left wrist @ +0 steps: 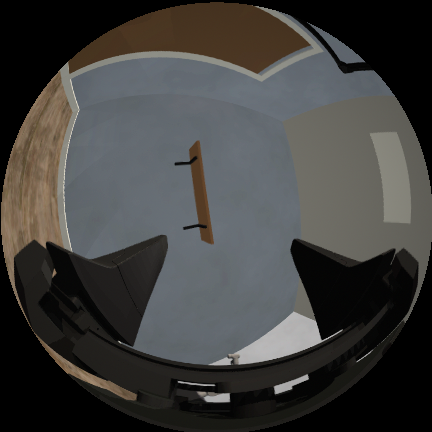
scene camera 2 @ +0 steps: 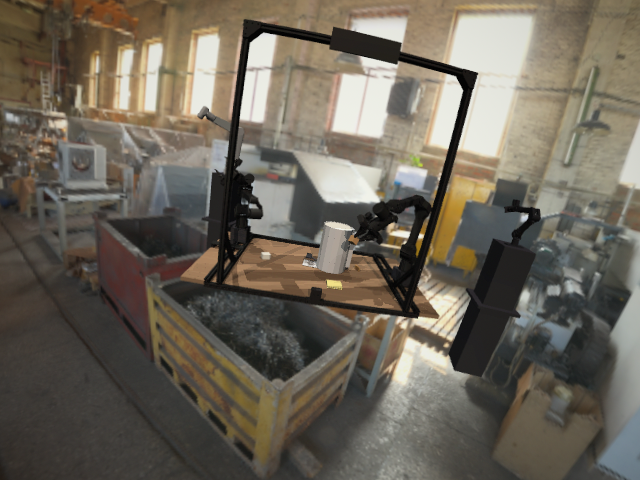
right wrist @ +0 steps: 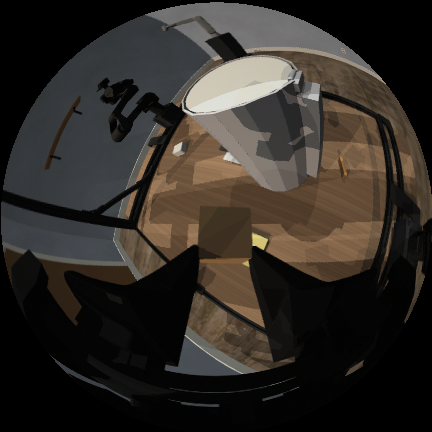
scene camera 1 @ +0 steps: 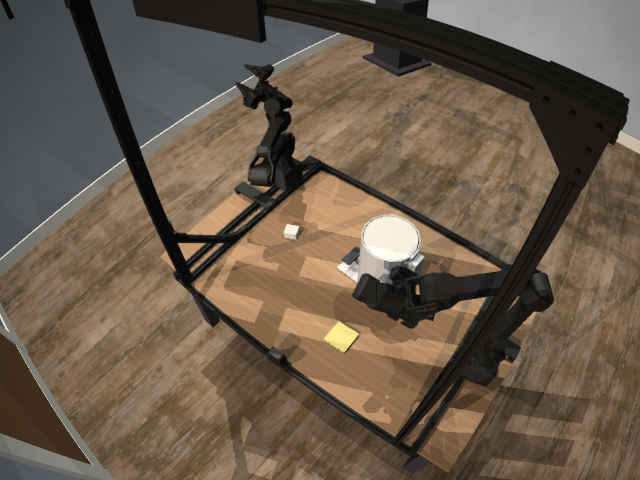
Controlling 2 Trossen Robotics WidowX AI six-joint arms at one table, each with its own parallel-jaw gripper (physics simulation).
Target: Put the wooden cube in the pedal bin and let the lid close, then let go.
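Frame: origin at the left arm's base, x ahead, y left, z up, level; metres.
Seen in the pictures: left gripper, between the fingertips: [left wrist: 232, 244] [scene camera 2: 219, 162] [right wrist: 99, 95] [scene camera 1: 239, 73]; right gripper, between the fingertips: [scene camera 2: 356, 238] [right wrist: 224, 251]; left arm's base, origin of its link: [scene camera 2: 241, 226] [right wrist: 160, 110] [scene camera 1: 283, 163]; right arm's base, origin of its link: [scene camera 2: 404, 269] [scene camera 1: 485, 356].
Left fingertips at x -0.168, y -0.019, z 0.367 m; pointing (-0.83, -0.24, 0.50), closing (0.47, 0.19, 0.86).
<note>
Offsets run from my left fingertips to a thing's top centre. "*": to the spot under its first point.
The wooden cube @[0.813 m ahead, 0.322 m right, 0.204 m down] [right wrist: 225, 232] [scene camera 2: 353, 240] is held between the fingertips of my right gripper [right wrist: 224, 251], above the table and beside the bin. The white pedal bin @[0.747 m ahead, 0.138 m right, 0.215 m down] [scene camera 1: 383, 263] [scene camera 2: 333, 248] [right wrist: 270, 135] stands upright on the table. Its pale lid @[0.747 m ahead, 0.138 m right, 0.217 m down] [scene camera 1: 391, 238] [right wrist: 240, 85] is down. Its dark pedal @[0.614 m ahead, 0.131 m right, 0.420 m down] [scene camera 1: 351, 256] [scene camera 2: 310, 256] sticks out at the left of the bin in scene camera 1. In scene camera 1 the right arm hides the held cube. My left gripper [left wrist: 232, 244] [scene camera 1: 250, 80] is open and empty, raised high beyond the table's far left corner.
A small white block @[0.370 m ahead, 0.163 m right, 0.443 m down] [scene camera 1: 291, 231] [scene camera 2: 265, 255] [right wrist: 180, 149] lies left of the bin. A flat yellow square @[* 0.760 m ahead, 0.368 m right, 0.461 m down] [scene camera 1: 341, 336] [scene camera 2: 333, 284] [right wrist: 259, 241] lies on the table. A thin orange piece @[0.912 m ahead, 0.102 m right, 0.447 m down] [right wrist: 342, 166] lies beyond the bin. A black frame [scene camera 1: 116, 111] [scene camera 2: 460, 129] surrounds the table.
</note>
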